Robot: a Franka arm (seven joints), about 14 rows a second.
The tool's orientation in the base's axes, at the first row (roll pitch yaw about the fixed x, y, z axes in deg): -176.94 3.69 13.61
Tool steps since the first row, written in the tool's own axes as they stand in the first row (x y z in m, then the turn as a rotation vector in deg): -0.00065 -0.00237 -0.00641 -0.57 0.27 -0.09; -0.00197 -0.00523 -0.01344 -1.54 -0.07 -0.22; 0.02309 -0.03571 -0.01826 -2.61 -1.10 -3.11; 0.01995 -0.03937 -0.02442 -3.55 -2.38 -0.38; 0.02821 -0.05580 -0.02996 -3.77 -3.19 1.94; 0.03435 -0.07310 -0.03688 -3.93 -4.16 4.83
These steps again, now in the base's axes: -0.00070 0.00191 0.00656 -0.48 -0.40 0.11; -0.00211 0.00412 0.01380 -1.49 -0.30 0.32; 0.01549 0.03944 0.01861 -2.55 0.34 3.33; 0.01206 0.04203 0.02515 -3.97 1.46 0.73; 0.01668 0.05972 0.03101 -4.54 2.28 -1.52; 0.01915 0.07772 0.03843 -5.14 3.30 -4.34
